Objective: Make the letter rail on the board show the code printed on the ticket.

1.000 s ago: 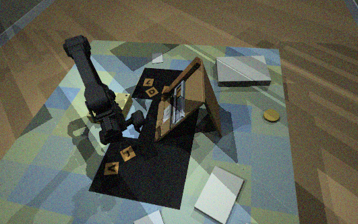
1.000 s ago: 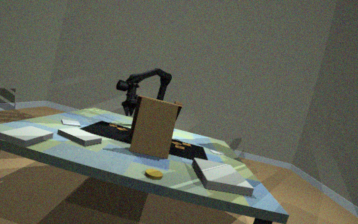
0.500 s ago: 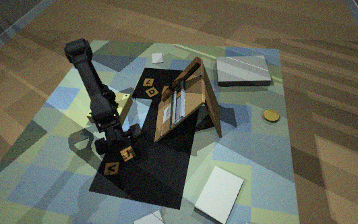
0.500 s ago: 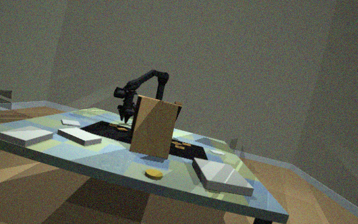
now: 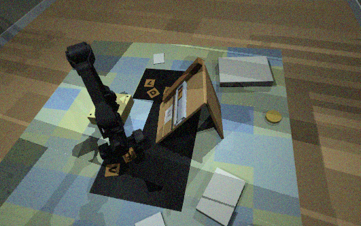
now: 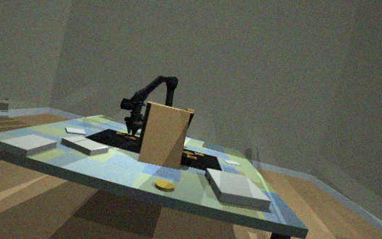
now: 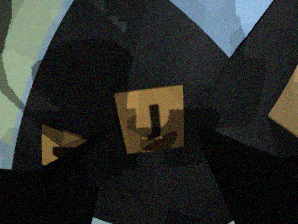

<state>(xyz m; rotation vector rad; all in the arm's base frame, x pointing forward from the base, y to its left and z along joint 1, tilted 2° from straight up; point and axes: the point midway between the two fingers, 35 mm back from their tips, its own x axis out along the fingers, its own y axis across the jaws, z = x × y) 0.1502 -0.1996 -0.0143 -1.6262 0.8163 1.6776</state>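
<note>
Right now my gripper tip is 20 mm above the j tile. From my gripper tip the other things lie so: v tile (50 mm behind, 80 mm to the right, 20 mm below); then white ticket (150 mm ahead, 190 mm to the left, 60 mm above); then black mat (50 mm ahead, 200 mm to the left, 20 mm below).
</note>
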